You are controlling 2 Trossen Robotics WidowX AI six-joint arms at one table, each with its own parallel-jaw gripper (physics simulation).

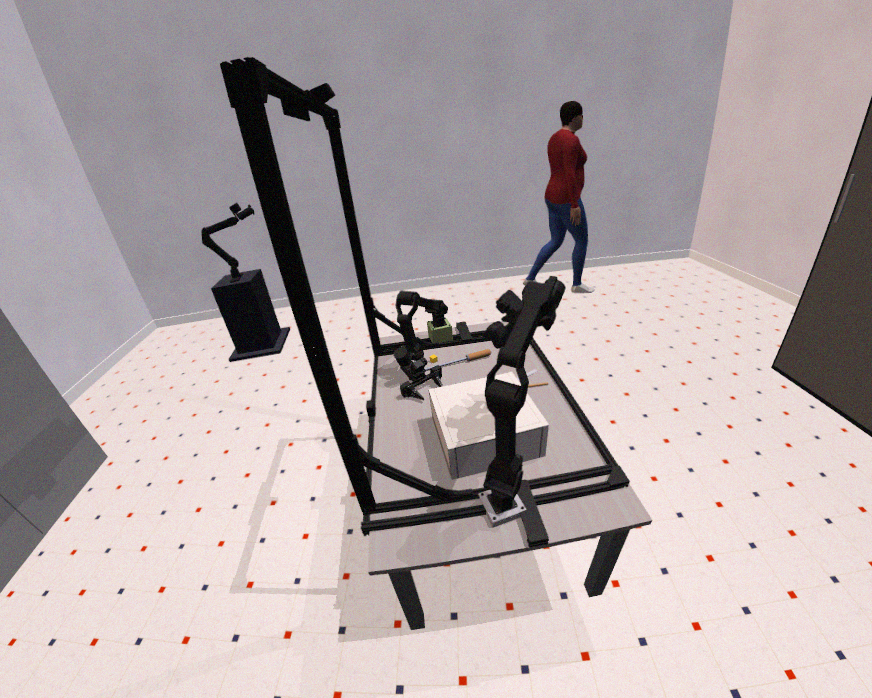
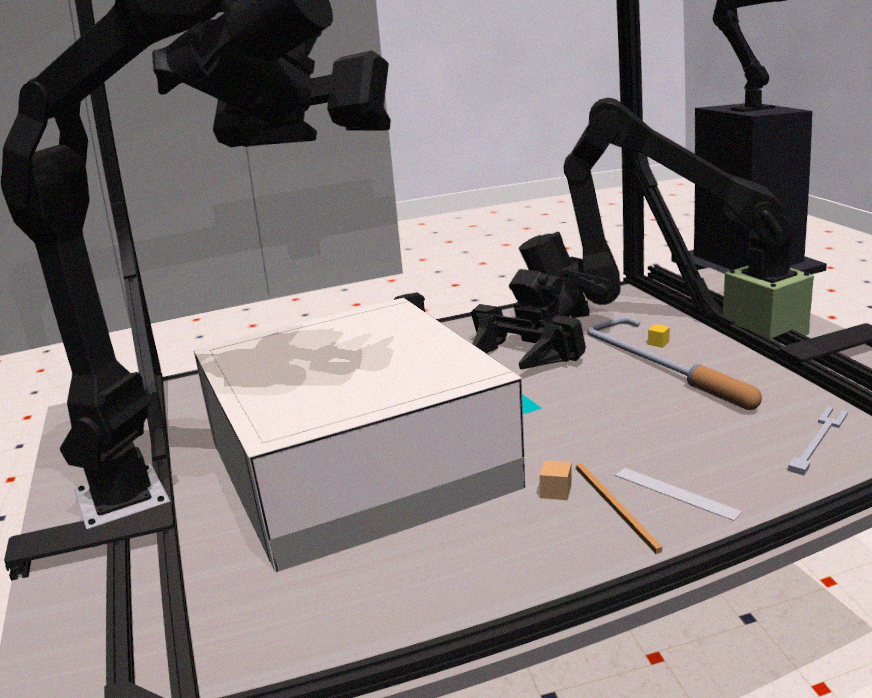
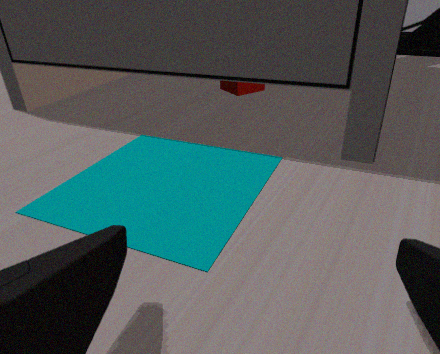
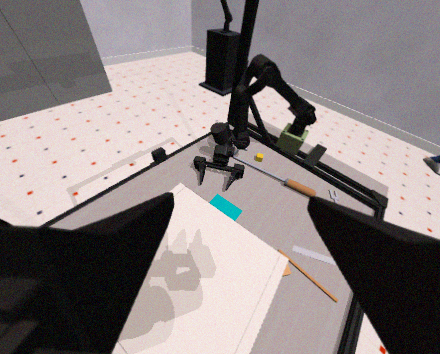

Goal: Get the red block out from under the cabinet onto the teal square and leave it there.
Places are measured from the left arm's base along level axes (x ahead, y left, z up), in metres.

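Pixels of known places: left gripper, between the fingertips: (image 3: 261, 245) (image 4: 213, 187); right gripper, between the fingertips: (image 2: 350, 130) (image 4: 240, 200); left arm's base, origin of its link: (image 1: 439, 323) (image 2: 769, 273) (image 4: 295, 131); right arm's base, origin of its link: (image 1: 502, 501) (image 2: 120, 494).
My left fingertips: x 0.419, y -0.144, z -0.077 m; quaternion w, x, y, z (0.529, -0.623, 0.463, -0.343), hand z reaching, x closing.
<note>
Ahead of a thing's pixels: the offset from my left fingertips to its top centre. "spot": to the spot under its first point.
The red block @[0.089 m left, 0.247 m ahead, 0.011 m up] (image 3: 242, 88) shows partly in the gap under the cabinet @[0.109 m left, 0.266 m ahead, 0.115 m up] (image 1: 458, 403) (image 2: 385, 436) (image 3: 175, 40) (image 4: 225, 265); the front panel hides its top. The teal square @[spot: 0.111 m left, 0.015 m ahead, 0.020 m down] (image 2: 530, 405) (image 3: 150, 200) (image 4: 226, 207) lies flat on the table before that gap, with no block on it. My left gripper (image 1: 427, 390) (image 2: 503, 355) (image 3: 261, 245) (image 4: 213, 187) is open and empty, low over the table near the square's near side, facing the cabinet. My right gripper (image 4: 240, 200) is open and empty, high above the cabinet.
A hooked rod with an orange handle @[spot: 0.251 m left, 0.187 m back, 0.009 m up] (image 1: 477, 354) (image 2: 723, 387) (image 4: 300, 188) lies by a yellow cube @[0.066 m left, 0.257 m back, 0.004 m up] (image 1: 433, 358) (image 2: 658, 335) (image 4: 259, 157). An orange block @[0.296 m left, 0.108 m ahead, 0.009 m up] (image 2: 554, 480), thin stick @[0.360 m left, 0.076 m ahead, 0.014 m down] (image 2: 618, 507), pale strip @[0.380 m left, 0.006 m ahead, 0.020 m down] (image 2: 677, 494) and forked tool @[0.409 m left, 0.208 m back, 0.013 m down] (image 2: 818, 440) lie nearby. The left arm stands on a green base (image 2: 767, 304).
</note>
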